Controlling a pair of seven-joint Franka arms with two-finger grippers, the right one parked.
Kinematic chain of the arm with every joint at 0, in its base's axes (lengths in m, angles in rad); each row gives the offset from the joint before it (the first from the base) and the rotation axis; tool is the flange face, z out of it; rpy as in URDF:
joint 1: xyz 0 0 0.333 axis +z
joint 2: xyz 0 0 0 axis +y
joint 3: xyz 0 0 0.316 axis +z
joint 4: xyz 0.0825 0 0 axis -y
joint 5: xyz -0.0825 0 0.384 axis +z
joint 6: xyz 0 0 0 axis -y
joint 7: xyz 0.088 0 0 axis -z
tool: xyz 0 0 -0.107 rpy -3.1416 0 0
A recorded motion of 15 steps. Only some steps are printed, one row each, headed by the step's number.
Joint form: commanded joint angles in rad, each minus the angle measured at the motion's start. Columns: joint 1, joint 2, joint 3, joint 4, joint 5, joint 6, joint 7.
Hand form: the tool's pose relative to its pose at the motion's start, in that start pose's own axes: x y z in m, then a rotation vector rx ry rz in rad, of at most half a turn. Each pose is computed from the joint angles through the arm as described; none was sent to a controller.
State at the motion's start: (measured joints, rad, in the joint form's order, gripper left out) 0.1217 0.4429 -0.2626 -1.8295 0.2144 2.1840 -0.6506
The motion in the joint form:
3: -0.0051 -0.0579 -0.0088 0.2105 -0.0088 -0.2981 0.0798
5: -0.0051 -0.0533 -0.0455 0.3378 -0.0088 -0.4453 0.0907
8: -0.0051 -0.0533 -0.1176 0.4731 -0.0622 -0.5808 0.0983
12: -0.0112 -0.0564 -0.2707 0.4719 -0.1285 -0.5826 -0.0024
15: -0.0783 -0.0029 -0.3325 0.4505 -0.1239 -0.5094 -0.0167
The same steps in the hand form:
3: 0.0156 -0.0061 -0.1077 0.0446 -0.0125 0.0444
5: 0.0129 0.0035 -0.1554 0.0516 -0.0316 0.0650
8: -0.0079 0.0290 -0.2145 -0.0116 -0.0620 0.1103
12: -0.0693 0.0996 -0.2342 -0.1039 -0.1099 0.1586
15: -0.1124 0.1644 -0.2100 -0.1374 -0.1253 0.2678

